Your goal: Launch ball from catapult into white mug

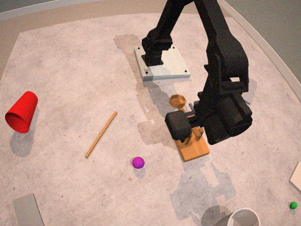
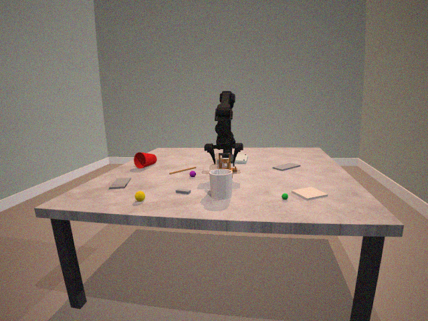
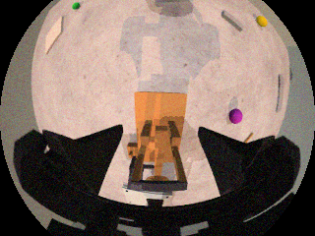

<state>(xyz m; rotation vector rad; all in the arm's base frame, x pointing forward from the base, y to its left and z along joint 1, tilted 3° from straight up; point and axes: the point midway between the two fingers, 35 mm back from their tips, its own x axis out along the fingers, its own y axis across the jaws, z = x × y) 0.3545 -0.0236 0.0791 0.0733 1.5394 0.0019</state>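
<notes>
Right now the purple ball is 16 cm to the right of my gripper tip and 5 cm below it. Also, from my gripper tip: orange wooden catapult (7 cm behind, 2 cm to the left, 1 cm below); white mug (28 cm ahead, 3 cm below, 1 cm to the right); thin wooden stick (23 cm to the right, 12 cm behind, 6 cm below).
</notes>
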